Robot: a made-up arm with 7 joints. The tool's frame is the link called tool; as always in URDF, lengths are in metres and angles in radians. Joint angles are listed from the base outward.
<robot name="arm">
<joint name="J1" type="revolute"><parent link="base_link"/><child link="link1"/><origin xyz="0.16 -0.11 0.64" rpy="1.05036 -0.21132 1.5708"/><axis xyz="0 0 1"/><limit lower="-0.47" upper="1.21"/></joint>
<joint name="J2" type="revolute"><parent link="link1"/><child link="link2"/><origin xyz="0.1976 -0.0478 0.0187" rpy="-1.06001 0.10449 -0.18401"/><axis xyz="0 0 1"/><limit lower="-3.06" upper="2.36"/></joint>
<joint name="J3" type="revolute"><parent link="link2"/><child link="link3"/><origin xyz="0 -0.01 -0.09" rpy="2.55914 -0.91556 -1.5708"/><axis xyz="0 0 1"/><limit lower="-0.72" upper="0.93"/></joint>
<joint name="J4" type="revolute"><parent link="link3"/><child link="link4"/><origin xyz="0.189 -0.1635 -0.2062" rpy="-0.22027 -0.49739 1.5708"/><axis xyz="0 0 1"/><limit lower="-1.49" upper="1.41"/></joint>
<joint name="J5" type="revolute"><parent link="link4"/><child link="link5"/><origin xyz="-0.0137 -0.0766 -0.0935" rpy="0.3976 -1.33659 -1.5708"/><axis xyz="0 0 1"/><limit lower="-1.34" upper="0.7"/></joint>
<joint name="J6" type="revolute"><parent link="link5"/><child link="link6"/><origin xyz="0.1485 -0.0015 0.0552" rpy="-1.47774 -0.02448 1.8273"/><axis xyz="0 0 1"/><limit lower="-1.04" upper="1.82"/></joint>
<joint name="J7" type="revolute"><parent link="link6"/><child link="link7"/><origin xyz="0.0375 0.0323 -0.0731" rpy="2.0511 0.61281 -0.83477"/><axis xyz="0 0 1"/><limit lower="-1.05" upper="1.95"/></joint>
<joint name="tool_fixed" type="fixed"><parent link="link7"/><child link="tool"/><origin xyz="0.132 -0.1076 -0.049" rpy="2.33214 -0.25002 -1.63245"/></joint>
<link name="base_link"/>
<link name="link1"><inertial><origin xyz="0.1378 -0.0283 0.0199"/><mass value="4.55"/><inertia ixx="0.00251" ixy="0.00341" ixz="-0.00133" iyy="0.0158" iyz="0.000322" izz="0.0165"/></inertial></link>
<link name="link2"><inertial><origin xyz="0.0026 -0.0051 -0.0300"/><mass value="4.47"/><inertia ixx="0.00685" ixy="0" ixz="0" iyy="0.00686" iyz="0.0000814" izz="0.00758"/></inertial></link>
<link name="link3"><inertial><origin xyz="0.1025 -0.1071 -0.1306"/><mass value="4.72"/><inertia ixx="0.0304" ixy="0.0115" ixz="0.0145" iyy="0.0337" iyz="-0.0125" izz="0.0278"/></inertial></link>
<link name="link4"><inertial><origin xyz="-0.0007 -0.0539 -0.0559"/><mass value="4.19"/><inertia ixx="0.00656" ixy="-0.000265" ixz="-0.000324" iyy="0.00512" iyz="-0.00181" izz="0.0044"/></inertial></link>
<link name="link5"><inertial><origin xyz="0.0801 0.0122 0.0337"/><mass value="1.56"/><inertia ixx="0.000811" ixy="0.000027" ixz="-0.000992" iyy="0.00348" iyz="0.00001" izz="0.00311"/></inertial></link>
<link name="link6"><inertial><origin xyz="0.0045 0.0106 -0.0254"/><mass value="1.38"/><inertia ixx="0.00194" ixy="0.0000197" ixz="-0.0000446" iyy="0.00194" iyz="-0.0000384" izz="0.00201"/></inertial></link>
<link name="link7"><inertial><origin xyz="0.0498 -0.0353 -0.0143"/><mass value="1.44"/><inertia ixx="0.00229" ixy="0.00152" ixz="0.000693" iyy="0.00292" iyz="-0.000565" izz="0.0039"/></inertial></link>
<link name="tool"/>
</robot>
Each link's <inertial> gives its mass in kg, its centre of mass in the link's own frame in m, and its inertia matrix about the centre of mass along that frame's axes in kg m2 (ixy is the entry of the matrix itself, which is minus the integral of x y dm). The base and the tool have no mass. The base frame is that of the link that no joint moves.
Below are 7 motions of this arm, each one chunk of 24 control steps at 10 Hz.
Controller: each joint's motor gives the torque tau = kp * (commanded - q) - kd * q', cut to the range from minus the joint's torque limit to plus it. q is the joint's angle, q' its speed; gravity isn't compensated. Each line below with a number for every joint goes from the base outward.
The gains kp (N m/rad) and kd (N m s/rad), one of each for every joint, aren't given. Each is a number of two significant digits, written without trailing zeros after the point. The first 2 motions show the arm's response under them.
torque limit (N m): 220 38 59 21 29 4.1 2.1
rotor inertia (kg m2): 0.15 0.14 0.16 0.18 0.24 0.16 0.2
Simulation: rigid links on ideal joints. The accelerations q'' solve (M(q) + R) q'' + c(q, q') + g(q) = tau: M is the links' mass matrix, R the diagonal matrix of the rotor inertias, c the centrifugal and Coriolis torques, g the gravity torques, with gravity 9.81 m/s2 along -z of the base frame. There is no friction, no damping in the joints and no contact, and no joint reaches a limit. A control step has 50 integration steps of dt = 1/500 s. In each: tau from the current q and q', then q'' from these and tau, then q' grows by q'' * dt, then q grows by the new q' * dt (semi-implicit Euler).
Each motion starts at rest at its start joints. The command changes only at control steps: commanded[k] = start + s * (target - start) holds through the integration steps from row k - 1 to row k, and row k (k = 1, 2, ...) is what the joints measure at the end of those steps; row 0 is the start. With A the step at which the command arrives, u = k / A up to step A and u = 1 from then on. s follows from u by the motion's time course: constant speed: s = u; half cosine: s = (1 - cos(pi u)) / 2; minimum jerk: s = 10 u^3 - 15 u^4 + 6 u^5; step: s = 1 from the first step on.
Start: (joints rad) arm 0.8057 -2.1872 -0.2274 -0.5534 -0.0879 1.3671 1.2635
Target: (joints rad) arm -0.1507 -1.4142 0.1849 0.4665 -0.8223 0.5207 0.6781
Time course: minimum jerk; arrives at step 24
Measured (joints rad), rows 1 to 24:
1: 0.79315 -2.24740 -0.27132 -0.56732 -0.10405 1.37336 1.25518
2: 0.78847 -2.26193 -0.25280 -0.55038 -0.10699 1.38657 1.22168
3: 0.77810 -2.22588 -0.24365 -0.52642 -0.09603 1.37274 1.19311
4: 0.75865 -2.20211 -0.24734 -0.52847 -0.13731 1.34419 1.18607
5: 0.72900 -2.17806 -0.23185 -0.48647 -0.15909 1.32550 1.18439
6: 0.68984 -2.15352 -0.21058 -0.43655 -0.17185 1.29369 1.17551
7: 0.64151 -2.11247 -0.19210 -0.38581 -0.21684 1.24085 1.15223
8: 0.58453 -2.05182 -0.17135 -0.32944 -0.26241 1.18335 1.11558
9: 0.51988 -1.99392 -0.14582 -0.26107 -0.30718 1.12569 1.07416
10: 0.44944 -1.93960 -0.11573 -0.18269 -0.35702 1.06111 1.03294
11: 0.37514 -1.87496 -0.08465 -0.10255 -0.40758 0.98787 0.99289
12: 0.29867 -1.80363 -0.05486 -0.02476 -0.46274 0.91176 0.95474
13: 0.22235 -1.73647 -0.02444 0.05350 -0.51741 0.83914 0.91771
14: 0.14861 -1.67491 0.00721 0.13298 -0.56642 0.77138 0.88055
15: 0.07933 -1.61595 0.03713 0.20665 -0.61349 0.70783 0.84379
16: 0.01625 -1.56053 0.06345 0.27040 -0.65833 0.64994 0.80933
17: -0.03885 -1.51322 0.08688 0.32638 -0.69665 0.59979 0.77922
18: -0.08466 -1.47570 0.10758 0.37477 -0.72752 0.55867 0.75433
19: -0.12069 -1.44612 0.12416 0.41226 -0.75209 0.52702 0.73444
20: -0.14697 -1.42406 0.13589 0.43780 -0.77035 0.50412 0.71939
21: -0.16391 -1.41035 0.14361 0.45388 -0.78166 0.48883 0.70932
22: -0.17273 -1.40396 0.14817 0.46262 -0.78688 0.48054 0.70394
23: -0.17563 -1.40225 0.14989 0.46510 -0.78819 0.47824 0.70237
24: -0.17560 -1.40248 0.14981 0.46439 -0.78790 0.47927 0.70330
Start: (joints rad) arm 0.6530 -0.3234 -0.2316 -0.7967 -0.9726 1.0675 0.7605
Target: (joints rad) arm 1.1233 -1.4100 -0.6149 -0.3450 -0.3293 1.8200 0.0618
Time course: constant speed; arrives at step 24
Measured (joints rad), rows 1 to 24:
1: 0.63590 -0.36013 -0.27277 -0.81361 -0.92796 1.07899 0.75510
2: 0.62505 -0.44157 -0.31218 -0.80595 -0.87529 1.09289 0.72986
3: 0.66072 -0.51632 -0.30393 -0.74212 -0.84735 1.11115 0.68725
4: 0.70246 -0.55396 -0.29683 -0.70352 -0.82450 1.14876 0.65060
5: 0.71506 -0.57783 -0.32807 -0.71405 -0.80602 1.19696 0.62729
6: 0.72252 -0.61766 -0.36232 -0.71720 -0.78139 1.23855 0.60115
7: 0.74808 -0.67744 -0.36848 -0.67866 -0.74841 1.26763 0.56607
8: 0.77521 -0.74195 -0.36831 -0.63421 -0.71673 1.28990 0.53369
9: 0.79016 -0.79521 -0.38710 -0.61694 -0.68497 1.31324 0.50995
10: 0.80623 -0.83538 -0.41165 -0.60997 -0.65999 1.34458 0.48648
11: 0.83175 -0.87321 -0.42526 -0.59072 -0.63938 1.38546 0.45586
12: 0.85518 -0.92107 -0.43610 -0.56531 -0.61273 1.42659 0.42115
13: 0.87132 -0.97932 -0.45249 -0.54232 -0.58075 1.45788 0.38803
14: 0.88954 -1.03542 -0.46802 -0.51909 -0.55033 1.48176 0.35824
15: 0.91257 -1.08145 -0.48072 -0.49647 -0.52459 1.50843 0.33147
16: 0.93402 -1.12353 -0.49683 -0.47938 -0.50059 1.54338 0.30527
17: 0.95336 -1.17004 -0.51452 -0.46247 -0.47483 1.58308 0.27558
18: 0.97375 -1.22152 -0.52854 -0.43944 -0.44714 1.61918 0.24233
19: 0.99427 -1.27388 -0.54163 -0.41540 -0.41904 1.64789 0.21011
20: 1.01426 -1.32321 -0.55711 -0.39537 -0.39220 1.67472 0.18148
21: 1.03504 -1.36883 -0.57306 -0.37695 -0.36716 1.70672 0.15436
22: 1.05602 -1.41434 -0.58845 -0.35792 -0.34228 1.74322 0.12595
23: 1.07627 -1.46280 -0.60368 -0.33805 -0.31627 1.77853 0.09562
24: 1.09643 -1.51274 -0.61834 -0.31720 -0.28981 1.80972 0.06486
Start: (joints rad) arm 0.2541 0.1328 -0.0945 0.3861 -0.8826 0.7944 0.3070
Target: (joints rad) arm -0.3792 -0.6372 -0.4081 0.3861 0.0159 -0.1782 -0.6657
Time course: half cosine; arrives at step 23
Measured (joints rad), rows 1 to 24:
1: 0.20575 0.14171 -0.12560 0.40175 -0.85341 0.78325 0.31067
2: 0.16579 0.10365 -0.16494 0.34583 -0.80512 0.73076 0.32506
3: 0.16354 0.08412 -0.15828 0.37207 -0.80302 0.67606 0.32987
4: 0.16673 0.07433 -0.14331 0.39910 -0.78236 0.66524 0.30276
5: 0.13289 0.04426 -0.16508 0.38138 -0.74412 0.66428 0.24730
6: 0.08264 -0.00392 -0.20170 0.36090 -0.69753 0.61980 0.18338
7: 0.04971 -0.05133 -0.21665 0.36878 -0.64453 0.54048 0.12676
8: 0.02406 -0.09261 -0.22252 0.38364 -0.59662 0.47179 0.07674
9: -0.01714 -0.13569 -0.24584 0.37488 -0.54591 0.42519 0.02296
10: -0.06739 -0.18678 -0.27782 0.36307 -0.48874 0.37339 -0.03862
11: -0.10944 -0.24264 -0.29802 0.36752 -0.42940 0.30359 -0.10558
12: -0.14671 -0.29407 -0.31323 0.37438 -0.37017 0.23080 -0.17520
13: -0.18911 -0.33962 -0.33682 0.37046 -0.31394 0.16597 -0.24381
14: -0.23184 -0.38626 -0.36142 0.36592 -0.26136 0.10582 -0.30765
15: -0.26837 -0.43415 -0.37853 0.36917 -0.20830 0.04702 -0.36664
16: -0.30166 -0.47627 -0.39413 0.37229 -0.15724 -0.00975 -0.42219
17: -0.33344 -0.51110 -0.41164 0.37080 -0.11470 -0.06246 -0.47366
18: -0.36053 -0.54263 -0.42601 0.37036 -0.07824 -0.10803 -0.51954
19: -0.38223 -0.57062 -0.43612 0.37259 -0.04486 -0.14510 -0.55881
20: -0.39951 -0.59148 -0.44473 0.37353 -0.01933 -0.17476 -0.59044
21: -0.41160 -0.60480 -0.45138 0.37298 -0.00339 -0.19685 -0.61347
22: -0.41783 -0.61228 -0.45453 0.37333 0.00601 -0.20991 -0.62749
23: -0.41857 -0.61374 -0.45463 0.37394 0.00803 -0.21358 -0.63239
24: -0.41705 -0.61082 -0.45407 0.37341 0.00601 -0.21034 -0.63013

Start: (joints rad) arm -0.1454 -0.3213 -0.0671 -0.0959 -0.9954 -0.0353 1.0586
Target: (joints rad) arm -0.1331 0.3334 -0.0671 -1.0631 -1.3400 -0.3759 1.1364
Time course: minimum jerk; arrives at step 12
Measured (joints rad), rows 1 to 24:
1: -0.19323 -0.30634 -0.10756 -0.11422 -0.98815 -0.04139 1.05844
2: -0.22490 -0.29950 -0.14894 -0.21815 -0.97990 -0.07977 1.04944
3: -0.20291 -0.24716 -0.12801 -0.25575 -1.01436 -0.12531 1.03736
4: -0.17533 -0.16173 -0.09951 -0.34174 -1.07762 -0.13774 1.03707
5: -0.18463 -0.06103 -0.11346 -0.50599 -1.12856 -0.15252 1.05216
6: -0.20372 0.03864 -0.13599 -0.68352 -1.17104 -0.21769 1.06945
7: -0.19652 0.13394 -0.12870 -0.81949 -1.22015 -0.30294 1.07937
8: -0.17802 0.22642 -0.11118 -0.92585 -1.27574 -0.35049 1.08648
9: -0.17712 0.30142 -0.11207 -1.02940 -1.31286 -0.36514 1.09638
10: -0.18608 0.33629 -0.11876 -1.09608 -1.32099 -0.38373 1.10626
11: -0.18675 0.33317 -0.11259 -1.09682 -1.32073 -0.40190 1.11034
12: -0.18457 0.32094 -0.10476 -1.07727 -1.32002 -0.39568 1.10691
13: -0.18705 0.32051 -0.10666 -1.08206 -1.31711 -0.37659 1.09974
14: -0.18830 0.32845 -0.11127 -1.09278 -1.31880 -0.37386 1.09468
15: -0.18503 0.33203 -0.10968 -1.09112 -1.32276 -0.38686 1.09499
16: -0.18398 0.32908 -0.10717 -1.08633 -1.32225 -0.39348 1.09935
17: -0.18695 0.32523 -0.10852 -1.08678 -1.31894 -0.38773 1.10309
18: -0.18807 0.32462 -0.10965 -1.08806 -1.31789 -0.38154 1.10301
19: -0.18597 0.32706 -0.10857 -1.08736 -1.32017 -0.38206 1.10049
20: -0.18485 0.32931 -0.10814 -1.08798 -1.32184 -0.38568 1.09879
21: -0.18601 0.32872 -0.10902 -1.08918 -1.32073 -0.38762 1.09909
22: -0.18692 0.32636 -0.10913 -1.08803 -1.31926 -0.38673 1.10011
23: -0.18649 0.32556 -0.10844 -1.08651 -1.31936 -0.38451 1.10051
24: -0.18594 0.32715 -0.10843 -1.08740 -1.32028 -0.38354 1.10030

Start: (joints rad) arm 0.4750 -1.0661 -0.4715 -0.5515 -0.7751 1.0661 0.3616
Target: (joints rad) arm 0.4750 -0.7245 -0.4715 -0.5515 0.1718 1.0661 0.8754
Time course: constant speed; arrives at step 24
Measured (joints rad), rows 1 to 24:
1: 0.42783 -1.07161 -0.50944 -0.56357 -0.70833 1.06475 0.36716
2: 0.40871 -1.09325 -0.52775 -0.58021 -0.63772 1.04148 0.38418
3: 0.43662 -1.07300 -0.49194 -0.53661 -0.62225 1.02161 0.41339
4: 0.44011 -1.03519 -0.49330 -0.55051 -0.58777 1.03372 0.44884
5: 0.42477 -1.01185 -0.51866 -0.58203 -0.55067 1.05500 0.47472
6: 0.42844 -1.00356 -0.51256 -0.56892 -0.51626 1.06216 0.48391
7: 0.43494 -1.00050 -0.49755 -0.55093 -0.46748 1.05425 0.49232
8: 0.42869 -0.99193 -0.50251 -0.55450 -0.42653 1.04223 0.51272
9: 0.42675 -0.97053 -0.50876 -0.56297 -0.39642 1.04147 0.53817
10: 0.43211 -0.94484 -0.50628 -0.56291 -0.36029 1.05248 0.56089
11: 0.43226 -0.93061 -0.50508 -0.56162 -0.32049 1.06067 0.58131
12: 0.42833 -0.92521 -0.50615 -0.55978 -0.28122 1.05908 0.59998
13: 0.42834 -0.91433 -0.50470 -0.55692 -0.24121 1.05358 0.61768
14: 0.43044 -0.89460 -0.50384 -0.55732 -0.20376 1.05186 0.63724
15: 0.43033 -0.87482 -0.50580 -0.56041 -0.16885 1.05612 0.65898
16: 0.42937 -0.86112 -0.50651 -0.56041 -0.13126 1.06197 0.68037
17: 0.42931 -0.85055 -0.50473 -0.55730 -0.09069 1.06340 0.70051
18: 0.42938 -0.83721 -0.50384 -0.55593 -0.05167 1.06049 0.72062
19: 0.42931 -0.82007 -0.50476 -0.55710 -0.01526 1.05909 0.74137
20: 0.42949 -0.80310 -0.50533 -0.55777 0.02172 1.06204 0.76241
21: 0.42952 -0.78916 -0.50478 -0.55672 0.06056 1.06573 0.78353
22: 0.42916 -0.77649 -0.50418 -0.55542 0.09944 1.06645 0.80468
23: 0.42900 -0.76197 -0.50414 -0.55501 0.13737 1.06536 0.82582
24: 0.42924 -0.74574 -0.50430 -0.55509 0.17504 1.06553 0.84710

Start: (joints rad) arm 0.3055 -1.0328 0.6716 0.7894 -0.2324 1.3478 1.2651
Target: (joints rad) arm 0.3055 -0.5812 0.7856 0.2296 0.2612 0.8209 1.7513
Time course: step
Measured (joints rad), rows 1 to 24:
1: 0.27534 -0.48876 0.79709 0.29089 0.27374 1.21536 1.28889
2: 0.27992 -0.61633 0.79030 0.15889 0.58024 0.85960 1.38150
3: 0.26975 -0.56105 0.78402 0.37146 0.21652 0.55832 1.53098
4: 0.28619 -0.59365 0.77591 0.17003 0.21078 0.44354 1.71267
5: 0.27195 -0.58275 0.78587 0.29549 0.35766 0.57326 1.82159
6: 0.28091 -0.58450 0.78723 0.25842 0.27171 0.82744 1.80724
7: 0.27964 -0.58497 0.77998 0.23172 0.25276 0.94201 1.73323
8: 0.27599 -0.58464 0.78370 0.27276 0.30805 0.86033 1.67250
9: 0.28005 -0.58438 0.78627 0.25355 0.28411 0.75114 1.65582
10: 0.27752 -0.58498 0.78157 0.25351 0.27175 0.75145 1.67878
11: 0.27772 -0.58461 0.78333 0.25821 0.29259 0.80745 1.71149
12: 0.27927 -0.58449 0.78499 0.25571 0.28269 0.83132 1.72838
13: 0.27801 -0.58479 0.78275 0.25449 0.27951 0.81526 1.72525
14: 0.27799 -0.58466 0.78341 0.25698 0.28707 0.79485 1.71187
15: 0.27859 -0.58459 0.78417 0.25651 0.28357 0.79289 1.70034
16: 0.27817 -0.58471 0.78328 0.25526 0.28228 0.80342 1.69754
17: 0.27822 -0.58465 0.78353 0.25628 0.28460 0.80926 1.70202
18: 0.27843 -0.58463 0.78383 0.25610 0.28365 0.80613 1.70803
19: 0.27822 -0.58468 0.78346 0.25581 0.28325 0.80188 1.71116
20: 0.27825 -0.58466 0.78355 0.25613 0.28400 0.80153 1.71050
21: 0.27834 -0.58465 0.78368 0.25603 0.28367 0.80351 1.70788
22: 0.27827 -0.58466 0.78356 0.25593 0.28351 0.80469 1.70575
23: 0.27828 -0.58466 0.78358 0.25604 0.28377 0.80418 1.70531
24: 0.27830 -0.58465 0.78363 0.25604 0.28369 0.80328 1.70619

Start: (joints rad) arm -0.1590 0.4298 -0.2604 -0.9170 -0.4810 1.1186 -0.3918
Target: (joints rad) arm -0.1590 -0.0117 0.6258 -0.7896 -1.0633 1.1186 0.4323
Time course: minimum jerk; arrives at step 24
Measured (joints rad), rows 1 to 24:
1: -0.20981 0.43410 -0.30178 -0.92966 -0.48714 1.12000 -0.39263
2: -0.24591 0.40621 -0.33145 -0.97948 -0.49020 1.14319 -0.39851
3: -0.21688 0.39866 -0.29268 -0.93282 -0.48662 1.16158 -0.40146
4: -0.19135 0.40639 -0.25058 -0.91244 -0.50523 1.13550 -0.38435
5: -0.20723 0.40449 -0.24487 -0.94379 -0.53424 1.11349 -0.35399
6: -0.22315 0.37589 -0.22512 -0.95317 -0.55693 1.13487 -0.32458
7: -0.21414 0.33757 -0.16600 -0.92253 -0.57565 1.15526 -0.29142
8: -0.20430 0.31174 -0.10168 -0.90236 -0.60733 1.13729 -0.24184
9: -0.20816 0.29367 -0.05117 -0.91372 -0.65308 1.11330 -0.17869
10: -0.21324 0.26554 0.00450 -0.91988 -0.69947 1.11864 -0.11595
11: -0.21081 0.22562 0.07723 -0.90148 -0.73848 1.13437 -0.05733
12: -0.20663 0.18590 0.15399 -0.88134 -0.77753 1.13031 0.00511
13: -0.20669 0.15545 0.22238 -0.87743 -0.82249 1.11222 0.07547
14: -0.20790 0.12821 0.28586 -0.87954 -0.86940 1.10401 0.14680
15: -0.20679 0.09803 0.35009 -0.87082 -0.90938 1.10896 0.21089
16: -0.20472 0.06815 0.41146 -0.85656 -0.94212 1.11173 0.26688
17: -0.20414 0.04498 0.46313 -0.84999 -0.97310 1.10561 0.31733
18: -0.20468 0.02796 0.50419 -0.85028 -1.00205 1.09905 0.36156
19: -0.20492 0.01322 0.53741 -0.84782 -1.02350 1.09865 0.39676
20: -0.20450 0.00109 0.56326 -0.84197 -1.03682 1.10058 0.42224
21: -0.20434 -0.00588 0.57999 -0.83931 -1.04615 1.10006 0.43917
22: -0.20500 -0.00845 0.58776 -0.84110 -1.05241 1.09837 0.44826
23: -0.20588 -0.00933 0.58971 -0.84287 -1.05419 1.09813 0.45031
24: -0.20618 -0.00970 0.58958 -0.84271 -1.05340 1.09881 0.44776

